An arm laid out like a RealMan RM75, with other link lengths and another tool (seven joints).
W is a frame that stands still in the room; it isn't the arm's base.
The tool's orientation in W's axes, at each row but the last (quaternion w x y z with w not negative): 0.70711 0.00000 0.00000 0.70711; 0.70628 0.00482 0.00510 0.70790; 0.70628 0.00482 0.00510 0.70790; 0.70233 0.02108 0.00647 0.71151
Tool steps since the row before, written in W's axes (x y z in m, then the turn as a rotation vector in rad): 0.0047 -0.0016 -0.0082 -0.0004 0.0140 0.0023; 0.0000 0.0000 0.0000 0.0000 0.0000 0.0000; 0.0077 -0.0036 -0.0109 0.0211 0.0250 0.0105; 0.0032 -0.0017 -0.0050 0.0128 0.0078 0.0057
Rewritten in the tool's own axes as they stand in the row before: -0.0016 -0.0047 -0.0082 0.0140 0.0004 0.0023; 0.0000 0.0000 0.0000 0.0000 0.0000 0.0000; -0.0036 -0.0078 -0.0108 0.0249 -0.0210 0.0108; -0.0018 -0.0034 -0.0048 0.0078 -0.0127 0.0060
